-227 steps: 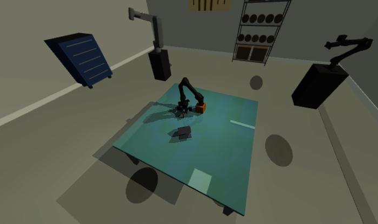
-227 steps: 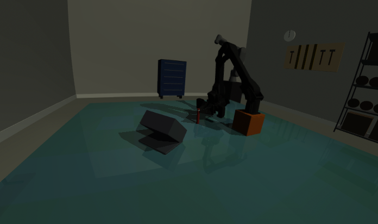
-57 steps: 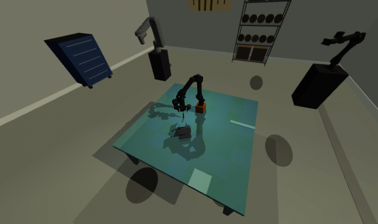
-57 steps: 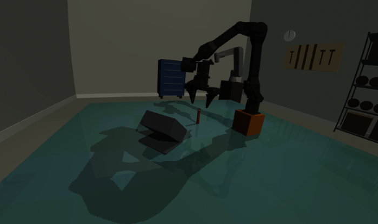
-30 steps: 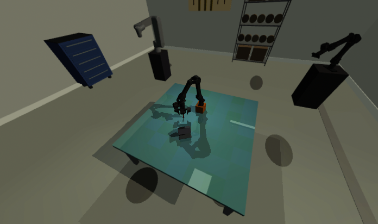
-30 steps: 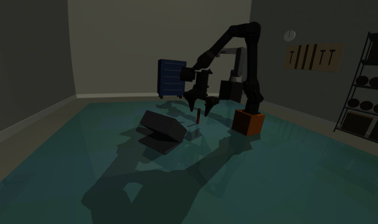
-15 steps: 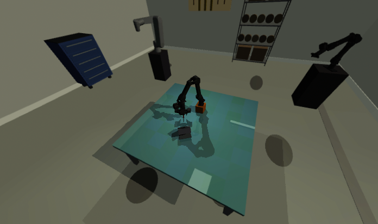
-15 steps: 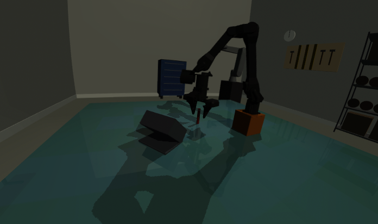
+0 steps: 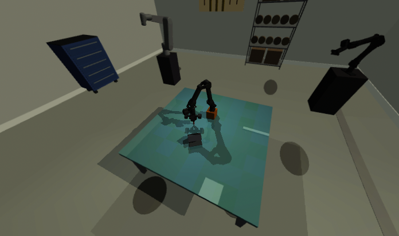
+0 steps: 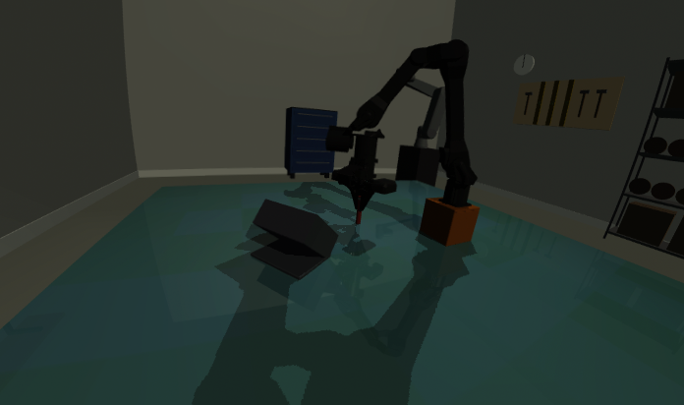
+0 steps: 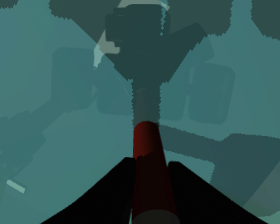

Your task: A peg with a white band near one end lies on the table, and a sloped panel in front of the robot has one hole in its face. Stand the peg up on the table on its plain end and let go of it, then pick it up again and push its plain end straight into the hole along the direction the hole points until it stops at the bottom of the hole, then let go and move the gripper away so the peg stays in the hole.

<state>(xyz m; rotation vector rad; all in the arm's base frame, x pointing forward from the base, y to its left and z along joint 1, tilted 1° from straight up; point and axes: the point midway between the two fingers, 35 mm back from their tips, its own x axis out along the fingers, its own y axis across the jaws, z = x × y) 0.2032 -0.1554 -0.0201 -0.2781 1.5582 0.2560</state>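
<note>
My gripper tip is 21 cm short of the dark sloped panel, 10 cm to the right of it and 1 cm below it. From my gripper tip the other things lie so: red peg (2 cm above).
</note>
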